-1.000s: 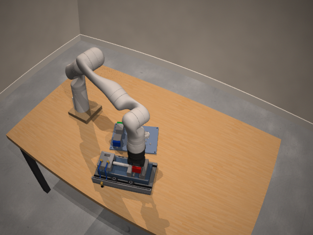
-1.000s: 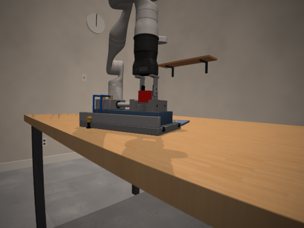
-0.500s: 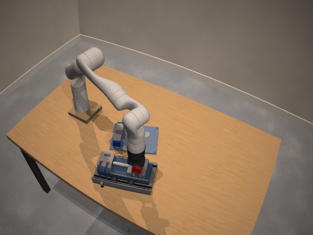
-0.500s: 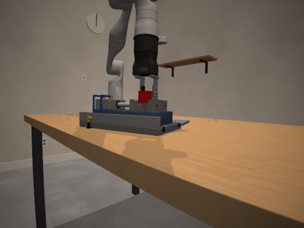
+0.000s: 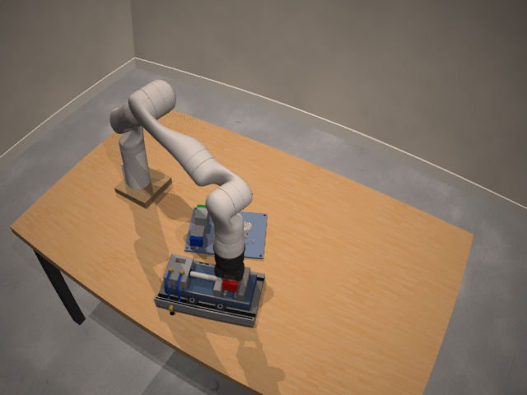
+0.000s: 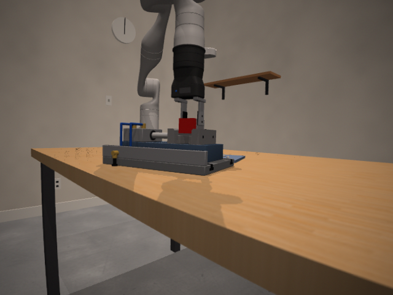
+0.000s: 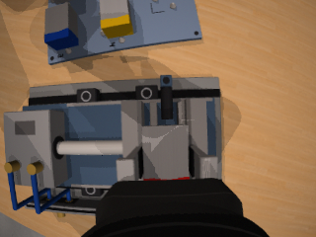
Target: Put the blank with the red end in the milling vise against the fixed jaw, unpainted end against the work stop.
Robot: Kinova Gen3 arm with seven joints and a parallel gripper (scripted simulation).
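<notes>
My gripper is now 20 mm above the red-ended blank. Also, from my hand: fixed jaw 50 mm below, 30 mm ahead, 10 mm to the left; then moving jaw 50 mm below, 30 mm behind; then work stop 50 mm to the left, 30 mm below, 10 mm behind.
</notes>
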